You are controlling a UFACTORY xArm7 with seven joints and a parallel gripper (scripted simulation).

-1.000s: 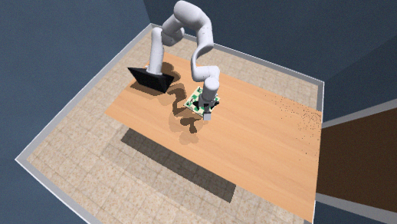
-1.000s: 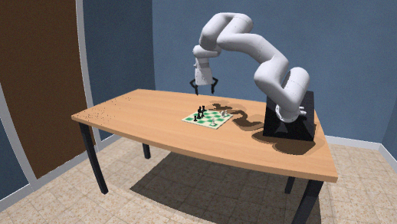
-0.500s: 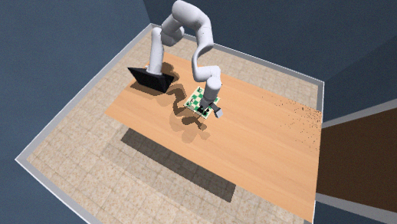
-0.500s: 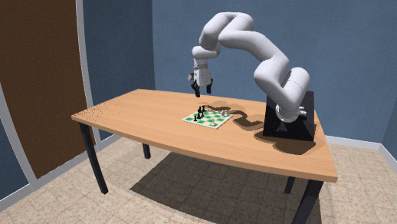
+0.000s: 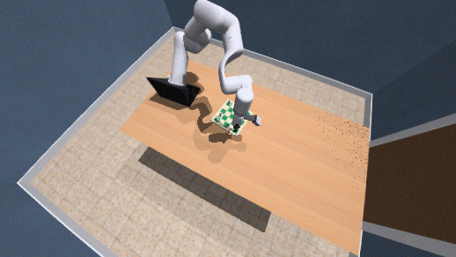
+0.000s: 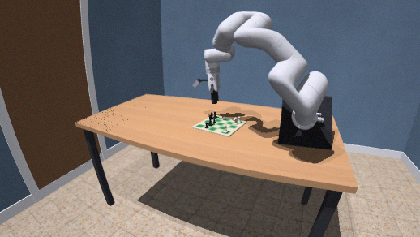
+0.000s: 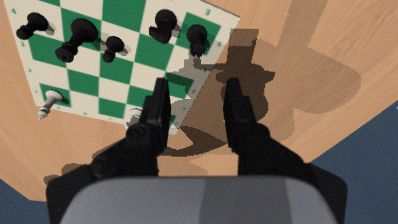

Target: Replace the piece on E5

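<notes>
The black chess piece is 90 mm below my hand, 30 mm to the left of it and 10 mm ahead of it. Round my hand: chessboard 110 mm below, 90 mm to the left, 60 mm behind; then white chess piece 180 mm to the left, 120 mm behind, 90 mm below; then white piece 140 mm behind, 90 mm below, 70 mm to the left.
</notes>
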